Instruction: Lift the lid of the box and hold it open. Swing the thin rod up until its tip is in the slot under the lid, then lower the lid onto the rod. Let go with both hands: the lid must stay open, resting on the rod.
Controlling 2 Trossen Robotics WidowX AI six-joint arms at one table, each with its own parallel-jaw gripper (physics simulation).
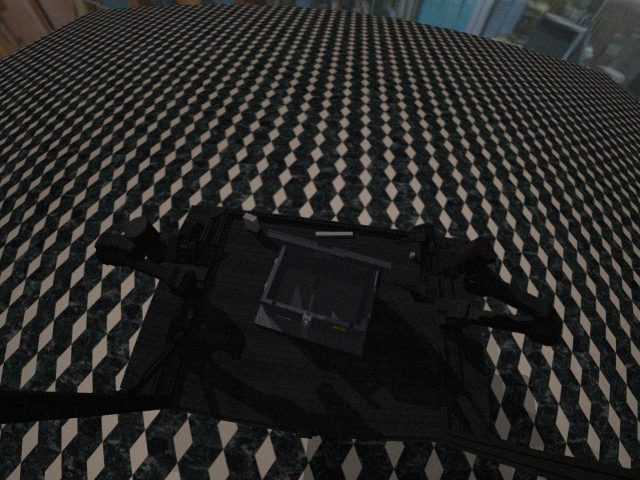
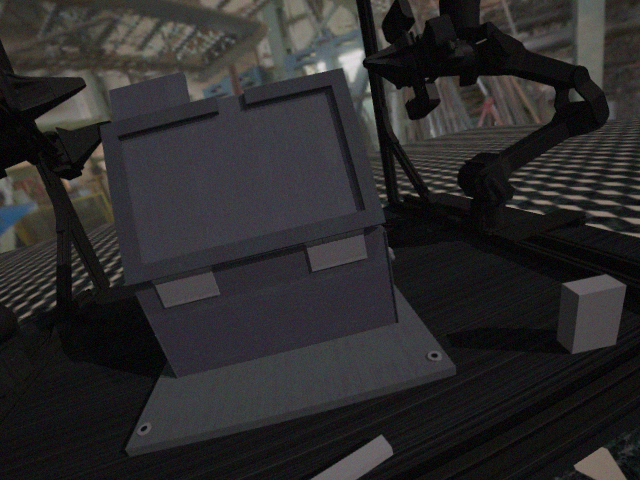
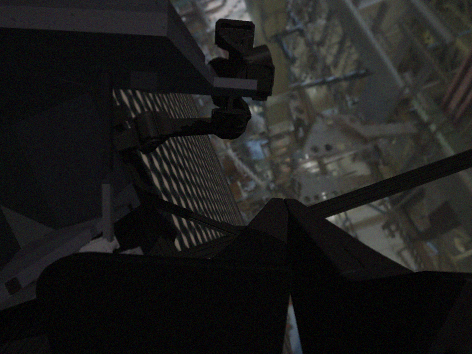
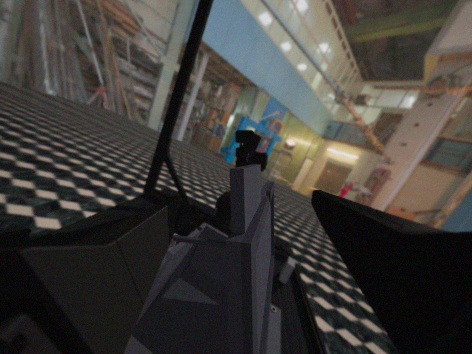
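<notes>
The grey box stands on its base plate with its lid raised steeply. The lid's tab sticks up at one top corner. My right gripper is wide open, with the tab between its fingers and clear of both. My left gripper is shut and empty. It hangs high beside the other end of the lid, apart from it. A thin grey rod shows under the lid. I cannot tell whether its tip is in the slot.
A small pale strip lies on the dark mat behind the box. A black frame post rises near the left arm. The checkered floor lies all around the mat.
</notes>
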